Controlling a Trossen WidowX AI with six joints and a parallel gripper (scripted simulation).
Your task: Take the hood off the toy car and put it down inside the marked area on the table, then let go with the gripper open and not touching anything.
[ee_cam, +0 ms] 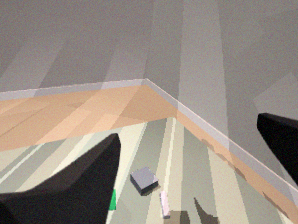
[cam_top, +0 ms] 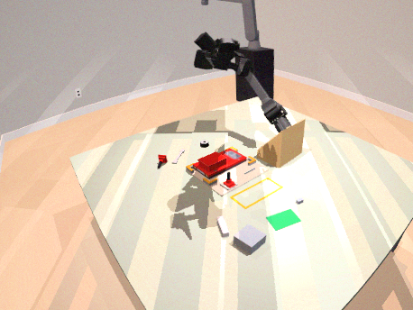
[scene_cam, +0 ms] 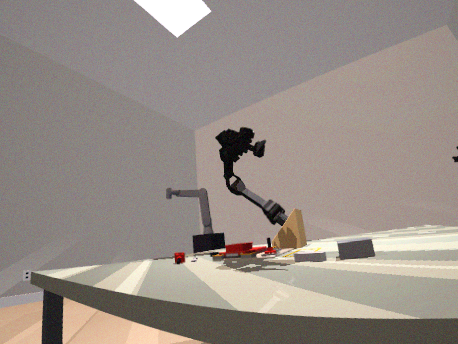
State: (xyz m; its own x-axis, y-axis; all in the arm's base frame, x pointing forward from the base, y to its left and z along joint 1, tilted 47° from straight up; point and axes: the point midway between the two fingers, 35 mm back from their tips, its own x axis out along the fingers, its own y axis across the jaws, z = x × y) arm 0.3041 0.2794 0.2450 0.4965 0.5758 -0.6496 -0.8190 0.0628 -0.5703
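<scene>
The red hood lies 40 cm below my gripper tip, 14 cm to the right of it and 3 cm behind it. Round my gripper tip: green patch (44 cm below, 25 cm to the left, 3 cm behind); white bar (43 cm below, 16 cm to the left, 15 cm ahead).
</scene>
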